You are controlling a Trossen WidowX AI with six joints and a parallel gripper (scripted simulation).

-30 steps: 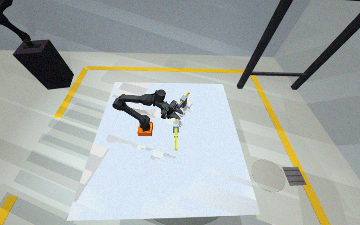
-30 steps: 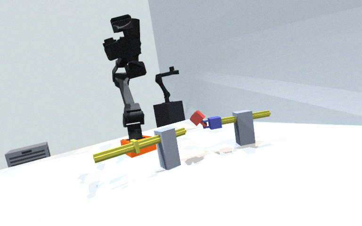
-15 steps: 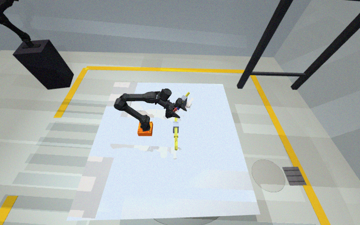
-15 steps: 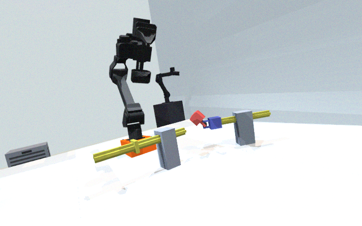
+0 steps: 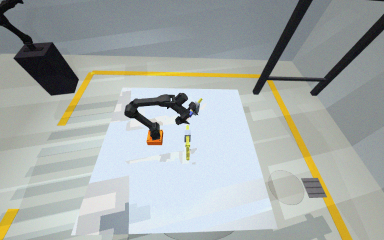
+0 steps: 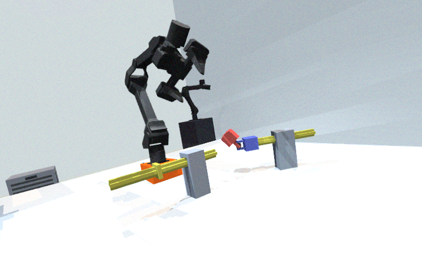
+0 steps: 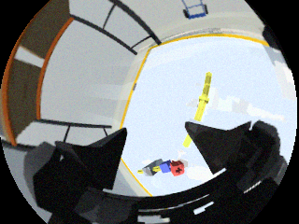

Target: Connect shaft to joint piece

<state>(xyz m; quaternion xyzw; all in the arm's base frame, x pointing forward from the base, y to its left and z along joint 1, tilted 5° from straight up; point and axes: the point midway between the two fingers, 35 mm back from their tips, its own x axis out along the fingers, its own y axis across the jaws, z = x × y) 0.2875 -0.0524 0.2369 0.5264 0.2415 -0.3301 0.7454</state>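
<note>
Now: the red square joint piece 30 mm behind my gripper tip, 160 mm to the left of it and 170 mm below it.
</note>
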